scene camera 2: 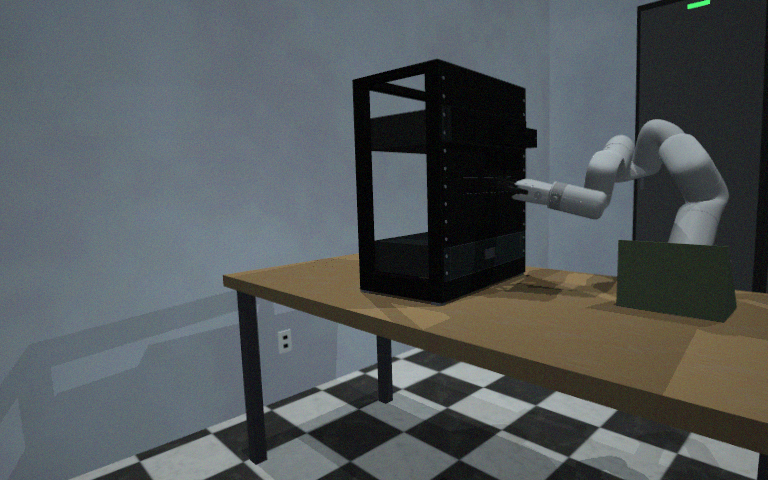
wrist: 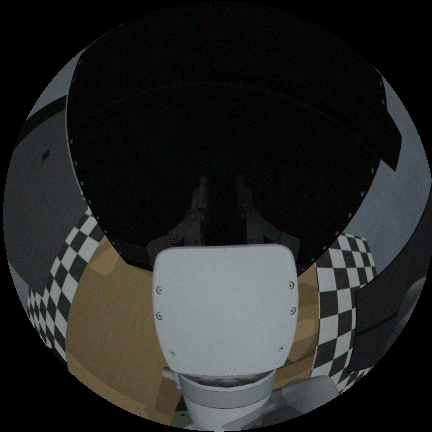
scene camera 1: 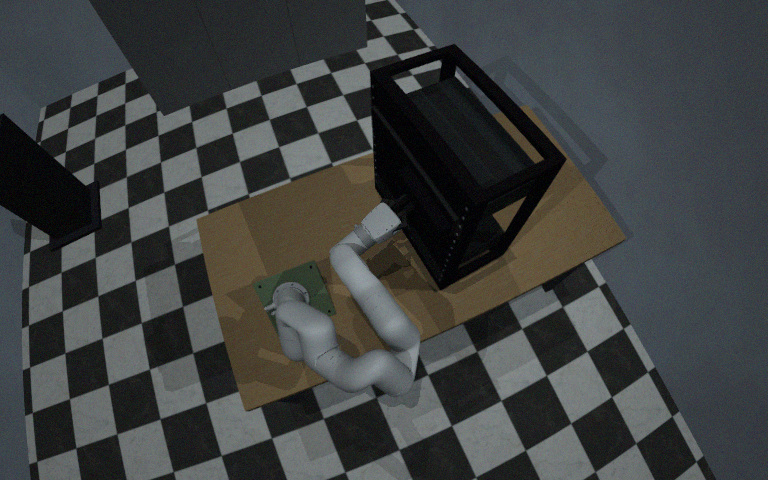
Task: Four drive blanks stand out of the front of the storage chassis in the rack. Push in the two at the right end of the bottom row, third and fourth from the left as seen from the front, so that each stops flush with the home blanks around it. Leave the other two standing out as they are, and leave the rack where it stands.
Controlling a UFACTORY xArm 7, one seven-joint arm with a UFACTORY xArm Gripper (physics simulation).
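Pixels of known places: gripper, fingertip midpoint: (scene camera 2: 494,181) (wrist: 220,184); arm's base at its link origin: (scene camera 2: 682,270) (scene camera 1: 290,298).
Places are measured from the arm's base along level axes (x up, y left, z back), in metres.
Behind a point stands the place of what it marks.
Note:
The black rack (scene camera 1: 504,107) @[x 0.522, y 0.056, z -0.738 m] (scene camera 2: 436,169) @[x 0.257, y 0.332, z -0.477 m] stands upright on the table. The storage chassis (scene camera 2: 481,185) @[x 0.213, y 0.127, z -0.477 m] is in its front at mid height, very dark, with faint lines. Single drive blanks cannot be made out, so which stand out is not clear. My gripper (scene camera 1: 410,203) @[x 0.224, y 0.058, z -0.478 m] (scene camera 2: 501,184) @[x 0.224, y 0.058, z -0.478 m] (wrist: 220,184) @[x 0.224, y 0.058, z -0.478 m] is at the chassis front, roughly level, pointing into it. In the wrist view its two fingers stand apart, with black between them. It appears shut on a drive blank, but the blank's edges are lost in the dark and which one it is cannot be told.
Below the chassis is a dark grey unit (scene camera 2: 464,261) @[x 0.010, y 0.223, z -0.471 m] with a small label. A black block (scene camera 2: 531,138) @[x 0.353, y -0.097, z -0.439 m] (wrist: 392,145) juts out past the rack's side higher up. The arm rises from a green base (scene camera 1: 314,277) @[x 0.029, y 0.025, z -0.104 m] (scene camera 2: 673,283) @[x -0.019, y 0.071, z -0.003 m] on the wooden table (scene camera 1: 305,198) @[x -0.092, y 0.414, z -0.187 m] (scene camera 2: 317,271) @[x -0.092, y 0.221, z -1.137 m].

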